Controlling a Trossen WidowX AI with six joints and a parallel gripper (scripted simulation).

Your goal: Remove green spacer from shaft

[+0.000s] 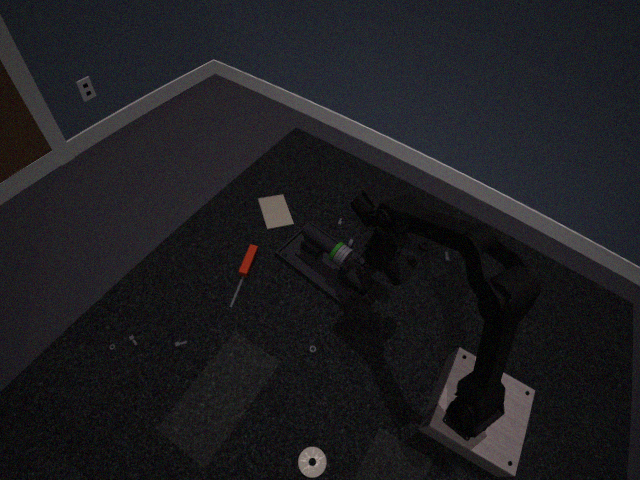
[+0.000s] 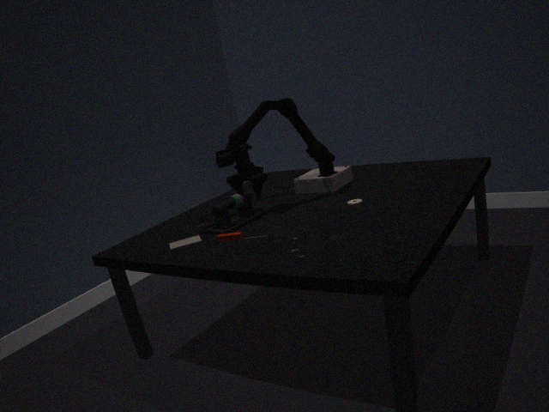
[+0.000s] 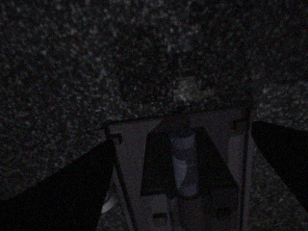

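Right now the shaft is 6 cm ahead of my gripper tip and 2 cm above it. The rest, counted from my gripper tip: orange-handled screwdriver: 25 cm ahead, 19 cm to the left, 6 cm below; then grey spacer: 8 cm ahead, 2 cm above; then green spacer: 10 cm ahead, 2 cm above.
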